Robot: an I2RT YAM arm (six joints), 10 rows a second.
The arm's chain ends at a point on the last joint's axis. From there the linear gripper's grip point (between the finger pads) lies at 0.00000 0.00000 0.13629 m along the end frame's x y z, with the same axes.
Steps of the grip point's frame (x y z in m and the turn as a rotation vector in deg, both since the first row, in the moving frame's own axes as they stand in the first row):
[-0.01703 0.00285 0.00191 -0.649 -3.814 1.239]
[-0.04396 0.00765 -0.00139 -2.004 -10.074 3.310]
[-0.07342 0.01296 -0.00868 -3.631 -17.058 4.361]
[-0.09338 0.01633 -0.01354 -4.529 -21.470 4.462]
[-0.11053 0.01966 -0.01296 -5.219 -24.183 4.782]
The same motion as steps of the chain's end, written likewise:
[-0.00795 0.00141 0.00222 -0.649 -3.814 1.239]
[-0.02000 0.00360 0.00079 -2.004 -10.074 3.310]
[-0.03318 0.00600 -0.00242 -3.631 -17.058 4.361]
[-0.04319 0.00779 -0.00367 -4.529 -21.470 4.462]
[-0.05433 0.01000 -0.00046 -5.219 -24.183 4.782]

